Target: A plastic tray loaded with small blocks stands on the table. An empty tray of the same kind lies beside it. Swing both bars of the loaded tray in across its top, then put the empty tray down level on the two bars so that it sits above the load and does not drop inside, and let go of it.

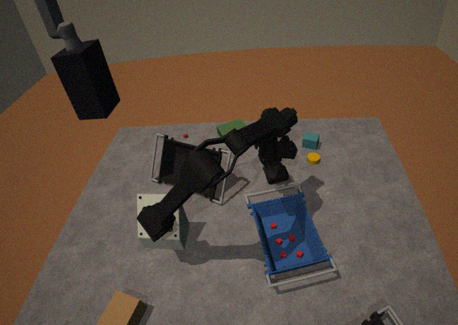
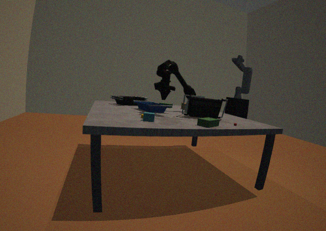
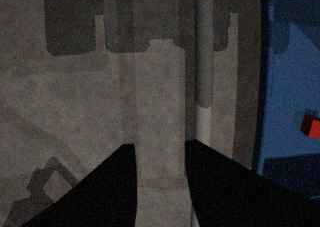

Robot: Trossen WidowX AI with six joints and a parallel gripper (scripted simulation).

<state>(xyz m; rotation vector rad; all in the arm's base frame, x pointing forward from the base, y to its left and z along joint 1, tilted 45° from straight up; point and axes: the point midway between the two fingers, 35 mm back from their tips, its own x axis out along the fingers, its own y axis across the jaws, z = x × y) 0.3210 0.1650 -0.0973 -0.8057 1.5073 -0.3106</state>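
My gripper tip is 310 mm past the tray, 70 mm to the right of it and 30 mm above it. Round my gripper tip: yellow disc: 190 mm to the left, 160 mm ahead, 100 mm below; then teal block: 280 mm to the left, 160 mm ahead, 80 mm below; then box: 480 mm to the right, 390 mm behind, 80 mm below.
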